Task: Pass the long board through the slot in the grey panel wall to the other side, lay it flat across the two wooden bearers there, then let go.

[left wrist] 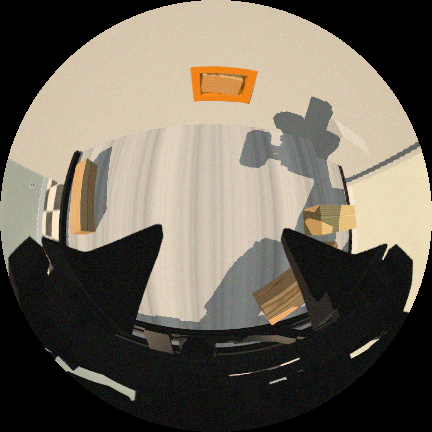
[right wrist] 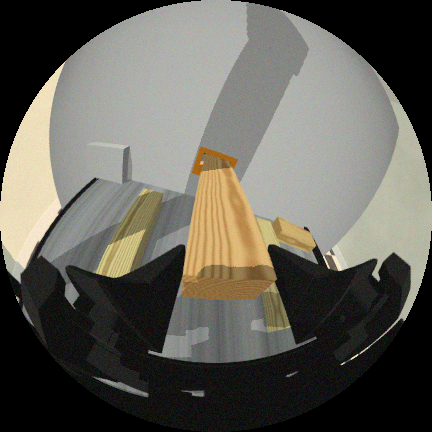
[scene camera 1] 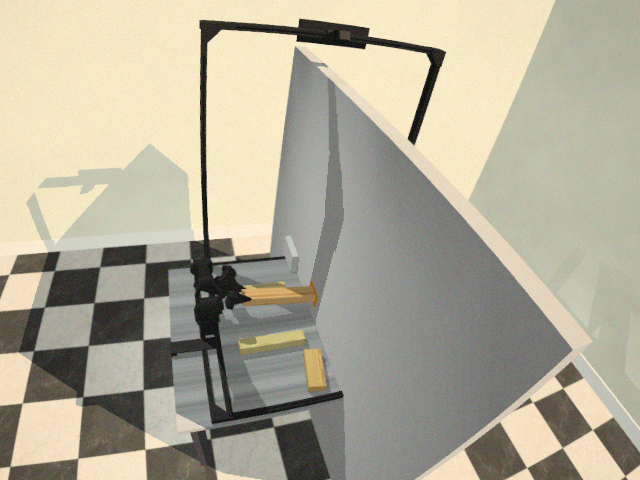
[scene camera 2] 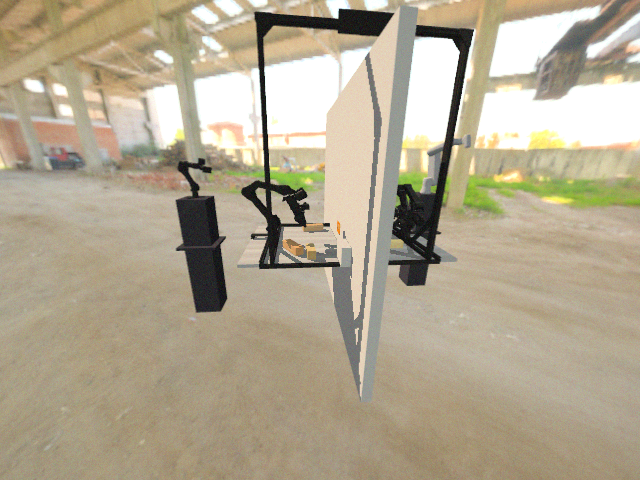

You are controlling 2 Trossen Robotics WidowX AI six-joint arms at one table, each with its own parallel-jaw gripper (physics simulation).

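Frame: origin at the left arm's base, x ahead, y left, z up, level; millimetres.
Where they show: left gripper, fingertip midpoint: (left wrist: 224,232) (scene camera 2: 306,225); right gripper, fingertip midpoint: (right wrist: 227,250) (scene camera 1: 249,295); left arm's base, origin of the base link: (left wrist: 197,347); right arm's base, origin of the base link: (scene camera 1: 208,328) (scene camera 2: 404,236).
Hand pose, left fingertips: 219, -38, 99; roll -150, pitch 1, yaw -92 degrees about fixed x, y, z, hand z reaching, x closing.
Note:
Each offset is from my left fingertips to the top centre of the thing, as dx, dy, dz. "spot": to the spot under its first point.
The long board @[+385, -6, +30] (scene camera 1: 279,296) (right wrist: 220,220) is roughly level above the table. Its far end is at the orange-rimmed slot (scene camera 1: 313,294) (right wrist: 197,167) in the grey panel wall (scene camera 1: 413,258) (right wrist: 125,75); in the left wrist view the board's end @[spot: +213, -6, -17] (left wrist: 222,84) shows inside the slot. My right gripper (scene camera 1: 247,293) (right wrist: 227,250) is shut on the near end. Below, one pale wooden bearer @[+466, +144, -74] (scene camera 1: 272,341) (right wrist: 276,312) lies to one side of the board, the other bearer @[+476, -119, -74] (scene camera 1: 273,284) (right wrist: 132,235) to the other. My left gripper (scene camera 2: 303,224) (left wrist: 224,232) is open and empty, across the wall, above the table.
A short block @[+337, +291, -80] (scene camera 1: 314,369) (right wrist: 295,234) lies near the wall on the right arm's side. On the left arm's side lie an upright-edged block @[+66, +286, -74] (left wrist: 85,197), a pale block @[+17, -220, -68] (left wrist: 337,218) and a brown block @[-86, -142, -71] (left wrist: 280,295). A light bracket @[spot: +289, -249, -20] (scene camera 1: 292,254) (right wrist: 127,165) stands at the wall's foot.

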